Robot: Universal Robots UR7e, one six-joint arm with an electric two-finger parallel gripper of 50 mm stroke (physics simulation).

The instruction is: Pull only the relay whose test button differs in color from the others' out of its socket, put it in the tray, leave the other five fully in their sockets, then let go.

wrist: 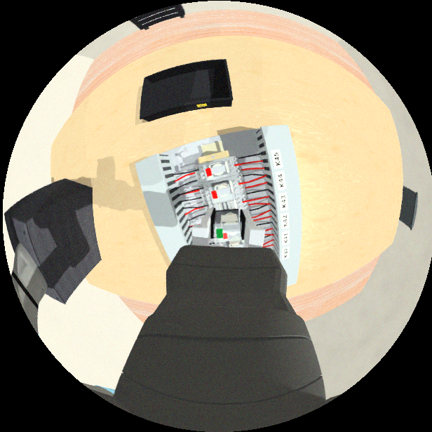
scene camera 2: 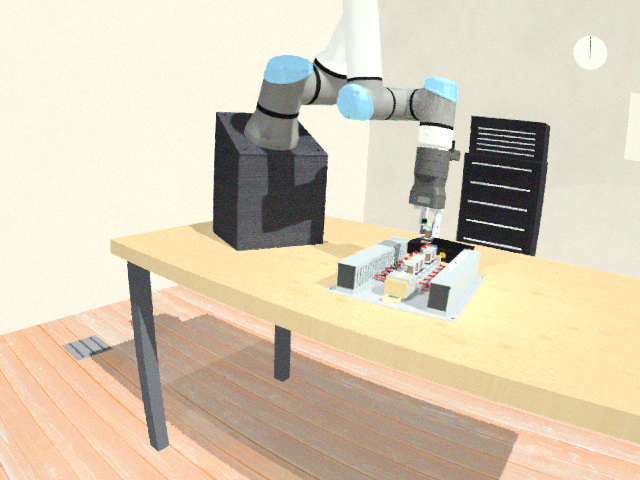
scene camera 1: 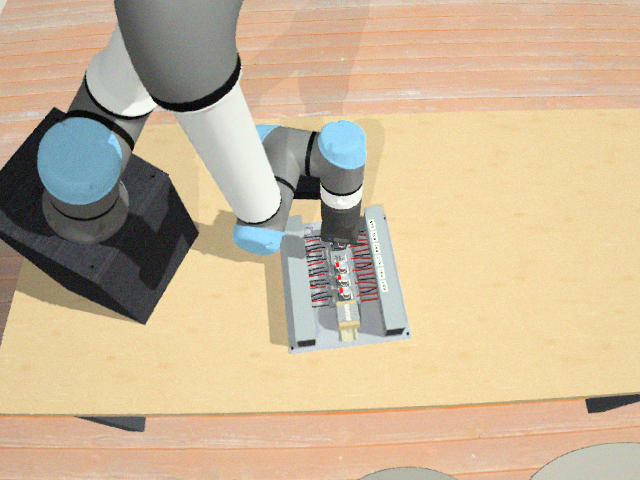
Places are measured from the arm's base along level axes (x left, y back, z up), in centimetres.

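Pixels of known places: gripper, between the fingertips: (scene camera 2: 427,235) (scene camera 1: 340,241); arm's base, origin of its link: (scene camera 2: 270,137) (scene camera 1: 86,205).
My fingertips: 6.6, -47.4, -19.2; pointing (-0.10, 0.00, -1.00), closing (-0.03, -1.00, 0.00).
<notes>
Ahead of a thing's pixels: the offset from my fingertips to its top centre, as dx, dy, dz.
My gripper (scene camera 2: 429,232) (wrist: 227,217) is shut on the relay with the green test button @[-0.4, +0.0, +2.8] (scene camera 2: 427,231) (wrist: 229,218). It holds this relay upright, raised above the socket row. The bare socket @[-2.4, -0.1, -7.0] (scene camera 1: 340,256) shows in the row in scene camera 1. Relays with red buttons sit in the row: three of them toward the near end, the nearest relay @[-9.9, -1.8, -3.3] (scene camera 1: 346,293), the middle relay @[-6.9, -1.1, -3.3] (scene camera 1: 344,280) and the third relay @[-3.9, -0.5, -3.3] (scene camera 1: 342,267); two more toward the far end, the end relay (wrist: 218,170) and its neighbour (wrist: 222,192). The black tray (wrist: 185,111) (scene camera 1: 307,189) stands beyond the panel.
Grey wire ducts flank the row: the left duct @[-6.9, +8.6, -3.9] (scene camera 1: 301,299) and the labelled right duct @[-2.6, -9.9, -3.9] (scene camera 1: 388,289) (wrist: 292,215). Red and black wires run between them and the sockets. A beige end block @[-14.1, -2.8, -5.5] (scene camera 1: 347,313) (scene camera 2: 399,285) closes the near end. The robot's dark pedestal (scene camera 2: 268,201) stands left.
</notes>
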